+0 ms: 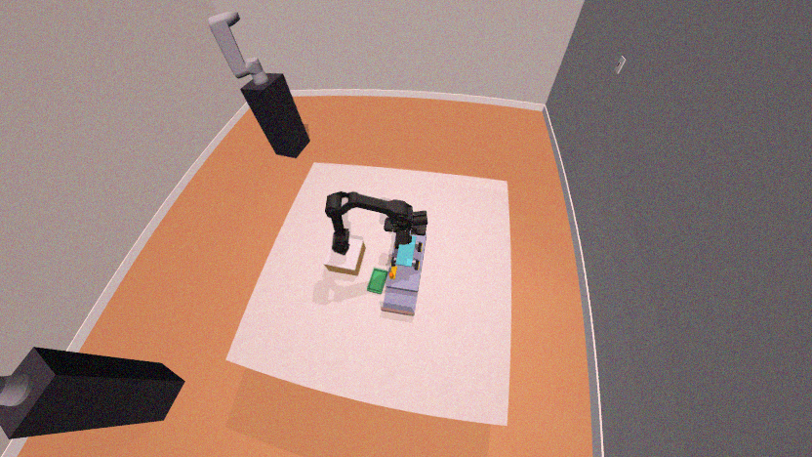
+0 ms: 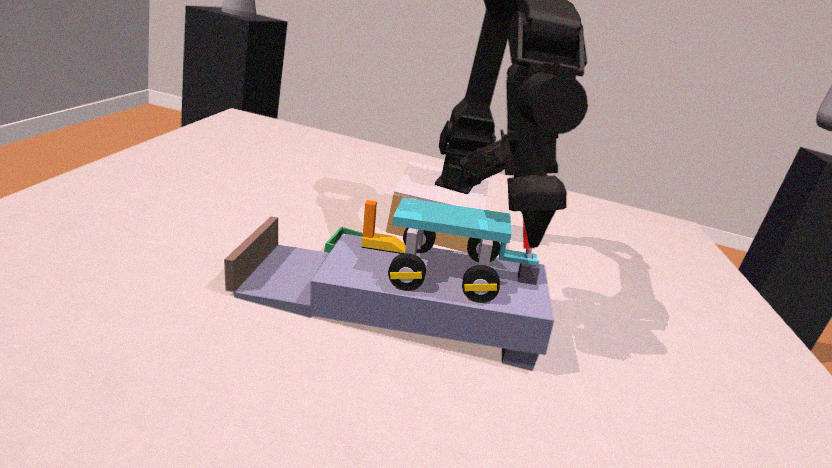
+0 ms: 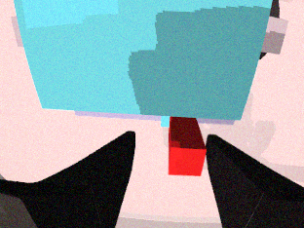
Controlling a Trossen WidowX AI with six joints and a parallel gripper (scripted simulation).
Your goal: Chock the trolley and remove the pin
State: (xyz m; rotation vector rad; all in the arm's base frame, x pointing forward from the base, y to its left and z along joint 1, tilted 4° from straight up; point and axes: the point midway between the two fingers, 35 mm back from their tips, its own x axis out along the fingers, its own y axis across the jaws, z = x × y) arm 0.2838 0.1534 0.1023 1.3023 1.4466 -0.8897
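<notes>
The red-headed stop pin lies 1 cm below my gripper tip and 1 cm behind it. The rest, counted from my gripper tip: cyan trolley (10 cm to the right, 3 cm below, 3 cm ahead); lilac ramp (10 cm to the right, 10 cm below, 3 cm ahead); yellow chock (20 cm to the right, 6 cm below).
</notes>
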